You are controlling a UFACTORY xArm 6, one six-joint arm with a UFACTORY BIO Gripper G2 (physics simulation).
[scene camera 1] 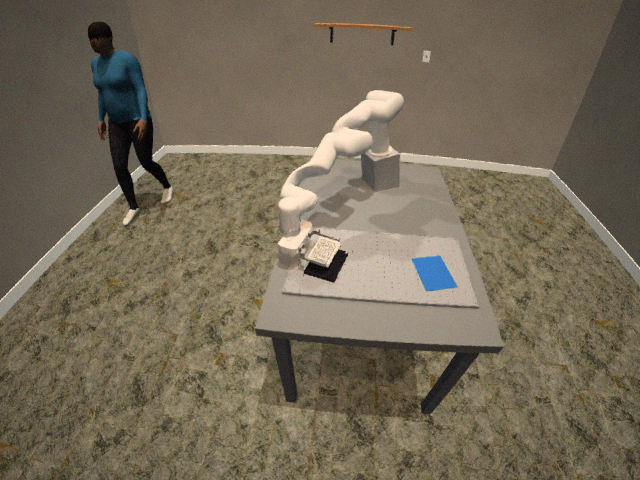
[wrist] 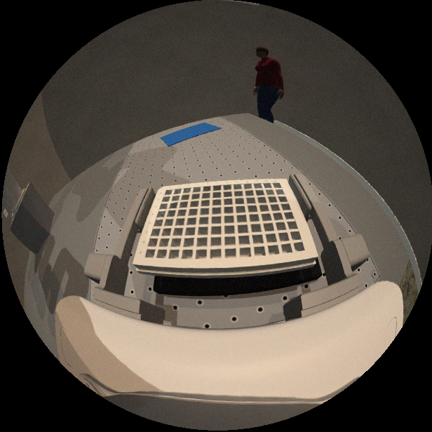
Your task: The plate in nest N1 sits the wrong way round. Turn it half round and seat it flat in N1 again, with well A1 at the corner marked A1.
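Note:
A cream plate (scene camera 1: 323, 250) (wrist: 227, 260) with a grid of square wells is held by its two sides in my gripper (scene camera 1: 321, 248) (wrist: 223, 197). My gripper is shut on the plate. The black nest (scene camera 1: 330, 272) (wrist: 235, 286) lies below the plate; its near part shows past the plate's edge, and the rest is hidden. In the scene view the plate appears above the nest, with the nest showing at the front and right. The exact gap is hard to tell. The A1 lettering and corner mark are too small to read.
A blue rectangle (scene camera 1: 434, 272) (wrist: 190, 134) lies on the right part of the perforated board (scene camera 1: 382, 284) (wrist: 250, 150). The board lies on the grey table (scene camera 1: 377, 322). The arm's base block (scene camera 1: 381, 170) (wrist: 32, 217) stands at the back. One person (scene camera 1: 121, 87) stands at the left, another (wrist: 268, 75) beyond the table.

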